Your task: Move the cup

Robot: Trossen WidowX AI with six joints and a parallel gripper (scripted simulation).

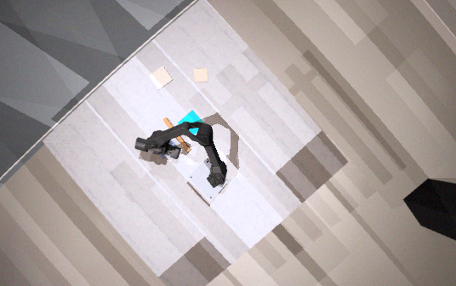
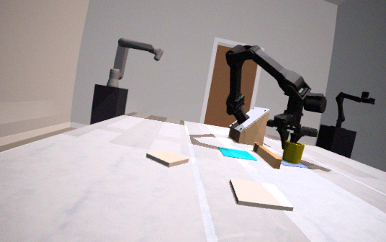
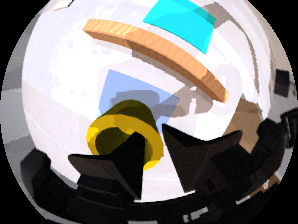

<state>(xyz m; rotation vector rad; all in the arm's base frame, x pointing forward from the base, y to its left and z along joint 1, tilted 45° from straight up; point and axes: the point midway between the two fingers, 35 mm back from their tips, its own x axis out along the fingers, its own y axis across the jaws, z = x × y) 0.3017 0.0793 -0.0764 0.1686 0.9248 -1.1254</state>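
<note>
The yellow cup lies 20 mm ahead of my gripper tip and 20 mm to the left of it. The rest, counted from my gripper tip: wooden bar 30 mm ahead, 90 mm to the right, 30 mm below; pale blue pad 30 mm ahead, 10 mm to the left, 40 mm below; cyan pad 30 mm ahead, 190 mm to the right, 40 mm below.
</note>
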